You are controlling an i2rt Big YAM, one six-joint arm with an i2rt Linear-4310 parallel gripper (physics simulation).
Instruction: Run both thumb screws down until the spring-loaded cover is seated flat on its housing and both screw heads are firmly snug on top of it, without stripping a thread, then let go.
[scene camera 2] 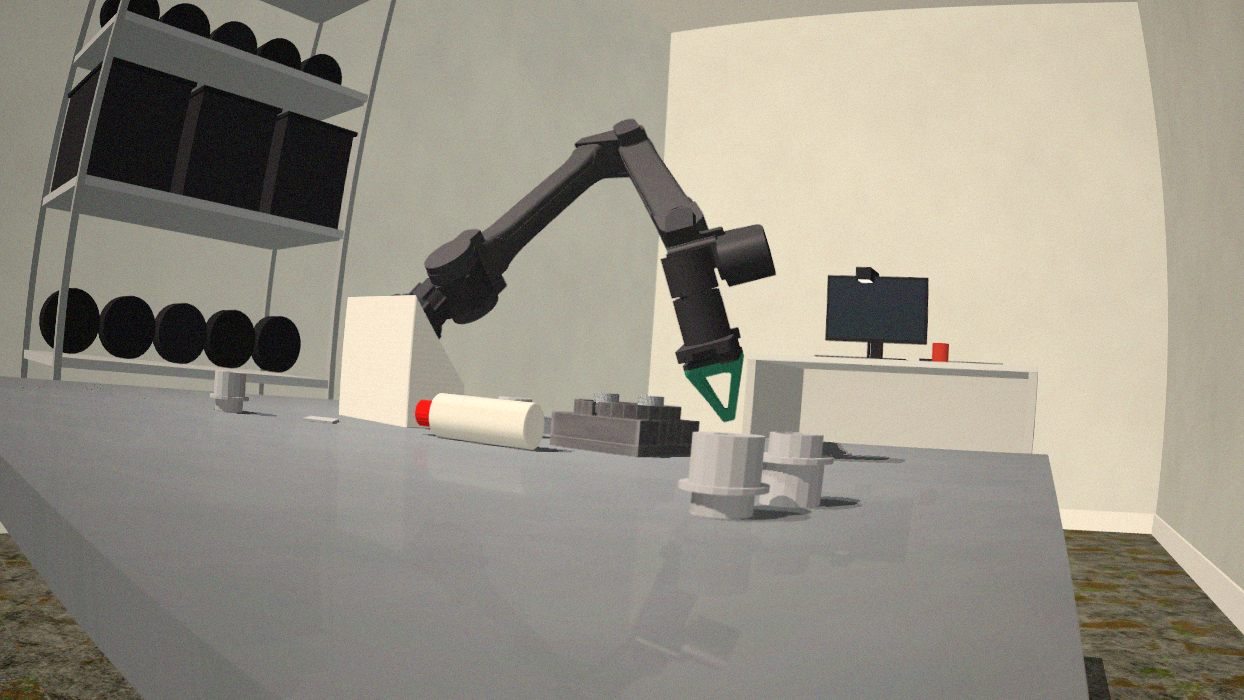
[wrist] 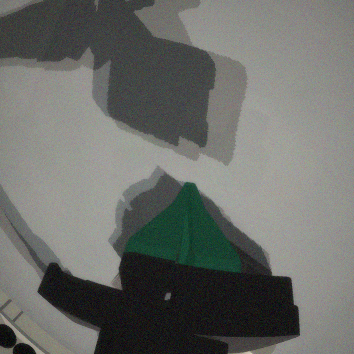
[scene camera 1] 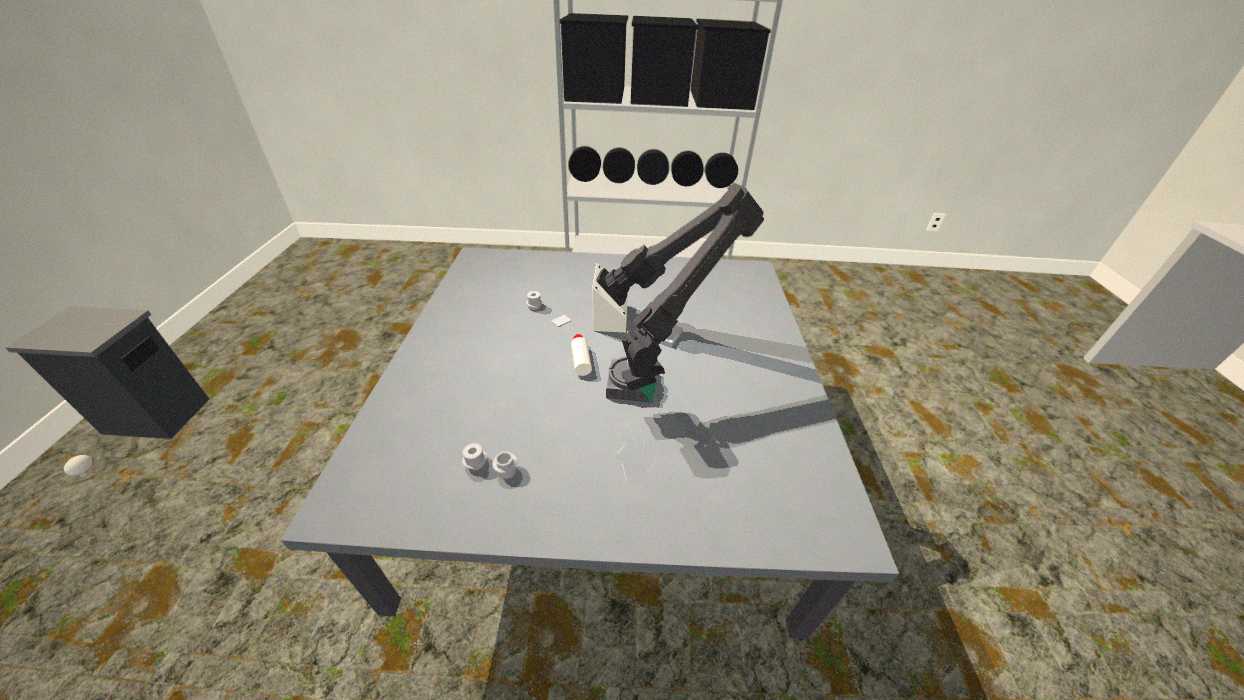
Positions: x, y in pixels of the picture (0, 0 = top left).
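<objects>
On the table I see a white cylinder with red cap (scene camera 2: 516, 424), sitting there.
</objects>
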